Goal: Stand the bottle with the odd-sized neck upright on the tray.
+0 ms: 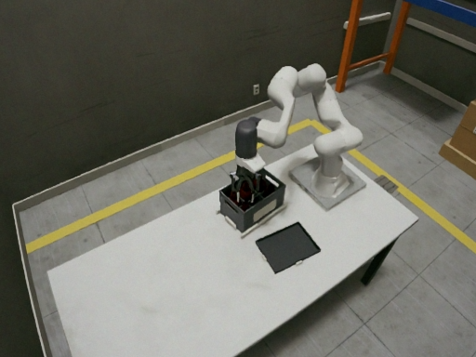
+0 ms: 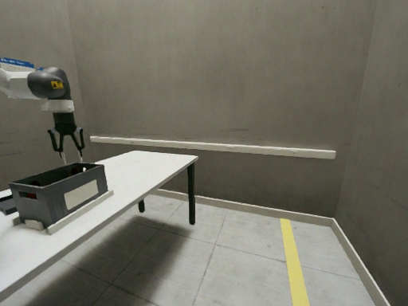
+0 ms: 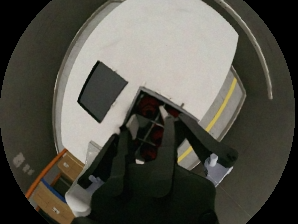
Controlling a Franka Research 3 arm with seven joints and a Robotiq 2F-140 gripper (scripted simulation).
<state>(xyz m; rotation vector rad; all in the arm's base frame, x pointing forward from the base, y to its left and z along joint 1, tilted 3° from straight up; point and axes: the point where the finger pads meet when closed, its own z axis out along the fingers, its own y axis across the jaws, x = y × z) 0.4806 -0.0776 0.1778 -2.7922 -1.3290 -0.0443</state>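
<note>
Now: hand 13 cm above the dark grey crate, 8 cm past it and 5 cm to the left of it. Round my hand: flat black tray: 23 cm to the left, 20 cm below, 9 cm behind.
</note>
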